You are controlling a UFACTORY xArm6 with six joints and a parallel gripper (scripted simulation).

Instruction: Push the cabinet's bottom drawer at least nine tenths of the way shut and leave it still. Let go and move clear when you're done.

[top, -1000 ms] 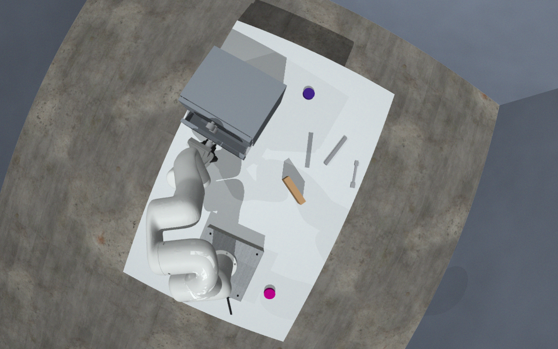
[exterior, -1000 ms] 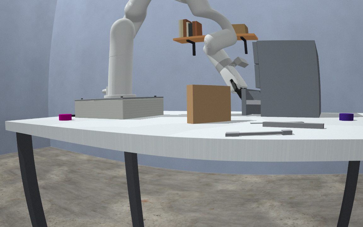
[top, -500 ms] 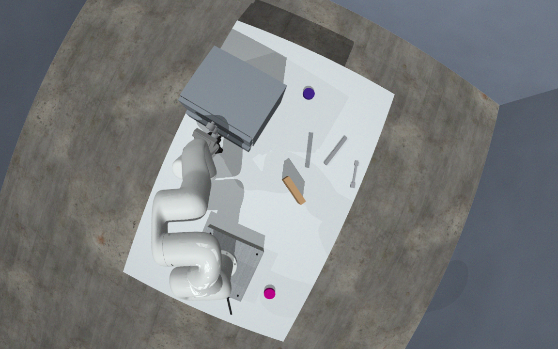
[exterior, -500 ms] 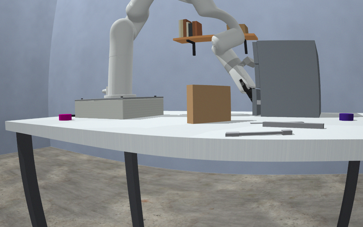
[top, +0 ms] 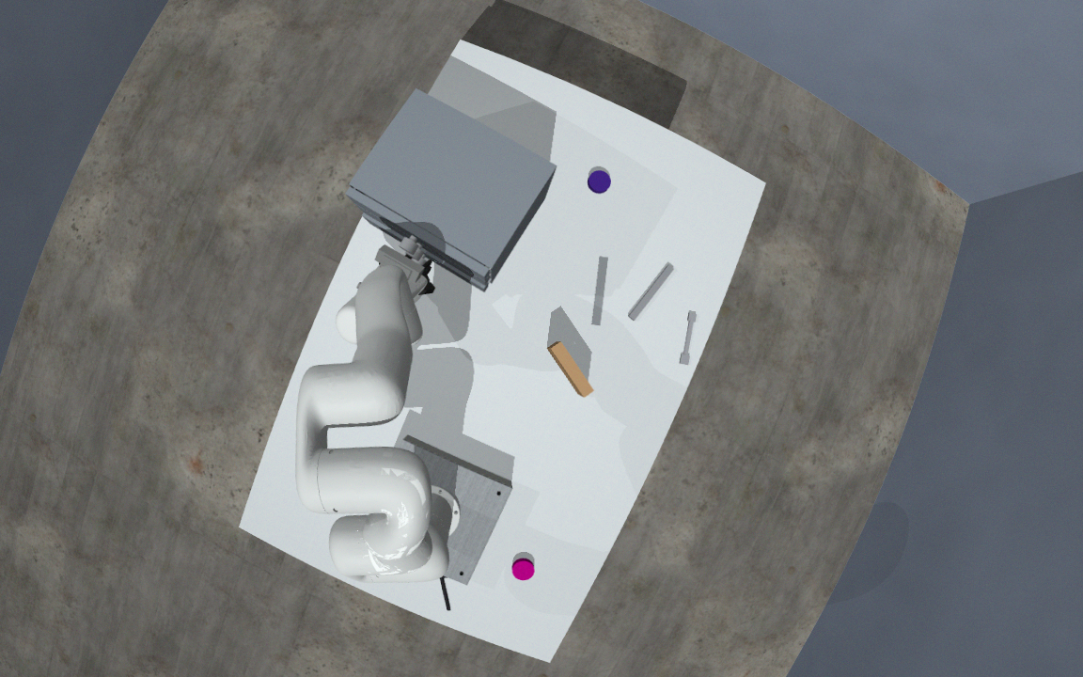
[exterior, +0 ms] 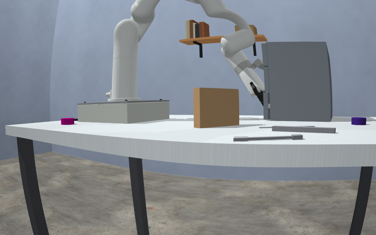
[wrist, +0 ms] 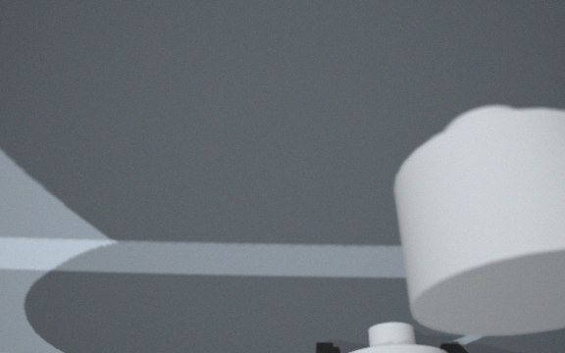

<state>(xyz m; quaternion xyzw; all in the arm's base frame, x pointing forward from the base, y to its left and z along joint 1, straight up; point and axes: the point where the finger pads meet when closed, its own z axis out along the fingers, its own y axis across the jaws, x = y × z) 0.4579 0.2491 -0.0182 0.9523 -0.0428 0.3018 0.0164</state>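
Now: the drawer 130 mm ahead of my hand, 20 mm below it and 10 mm to the right of it. From my hand the other things lie so: grey tool 600 mm to the right, 120 mm ahead, 40 mm below; block 380 mm to the right, 60 mm behind; purple disc 350 mm ahead, 270 mm to the right, 40 mm below.
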